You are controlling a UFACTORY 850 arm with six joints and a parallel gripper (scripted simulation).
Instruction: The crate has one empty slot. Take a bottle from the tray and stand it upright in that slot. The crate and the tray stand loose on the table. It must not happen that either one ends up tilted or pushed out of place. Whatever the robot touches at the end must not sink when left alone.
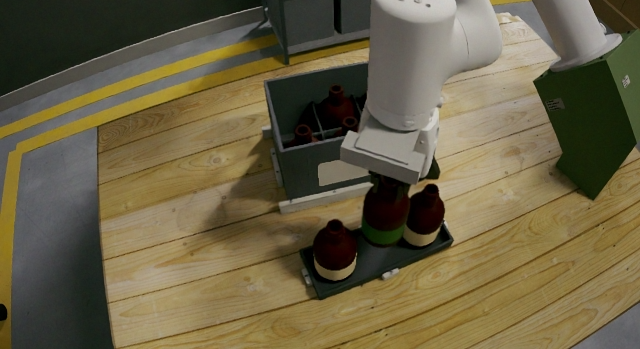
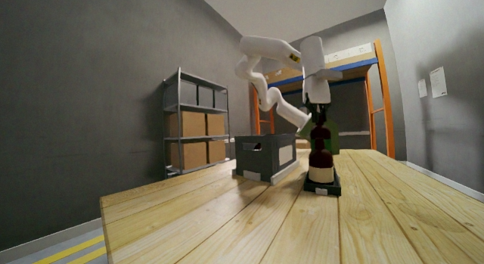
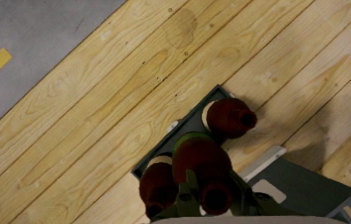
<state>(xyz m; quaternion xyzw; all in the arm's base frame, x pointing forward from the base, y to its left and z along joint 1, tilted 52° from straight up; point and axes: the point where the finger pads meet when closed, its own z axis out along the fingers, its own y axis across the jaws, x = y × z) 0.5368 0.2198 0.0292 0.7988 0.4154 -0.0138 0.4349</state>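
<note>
The bottle is 7 cm below my hand. Also, from my hand: crate 23 cm to the right, 15 cm below, 2 cm behind; dark tray 22 cm below.
</note>
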